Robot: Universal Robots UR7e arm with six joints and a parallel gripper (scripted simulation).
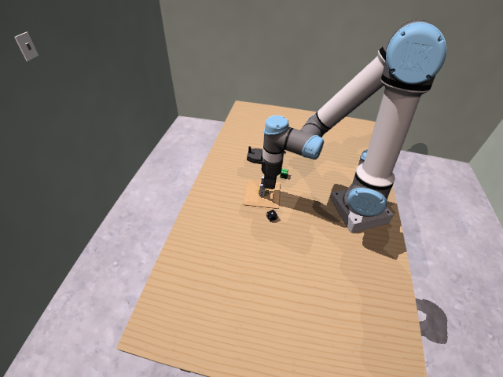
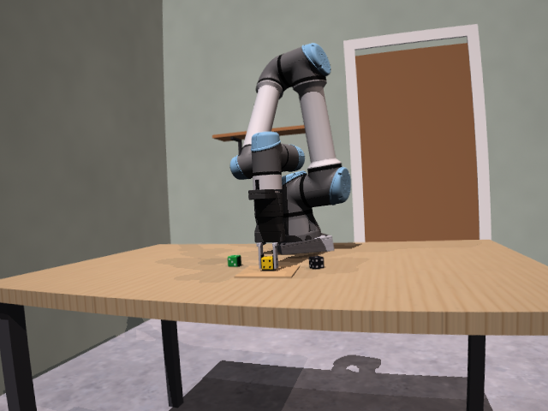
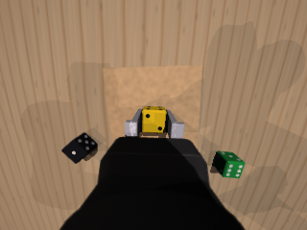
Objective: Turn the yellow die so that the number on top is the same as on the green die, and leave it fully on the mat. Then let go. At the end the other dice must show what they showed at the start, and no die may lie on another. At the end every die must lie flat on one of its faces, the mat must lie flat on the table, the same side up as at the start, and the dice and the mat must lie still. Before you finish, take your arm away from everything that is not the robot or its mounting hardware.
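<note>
Now: hand right at the yellow die. From my hand the other things lie so: tan mat: 3 cm below; green die: 11 cm to the right, 10 cm behind, 1 cm below; black die: 12 cm to the left, 3 cm behind, 1 cm below.
</note>
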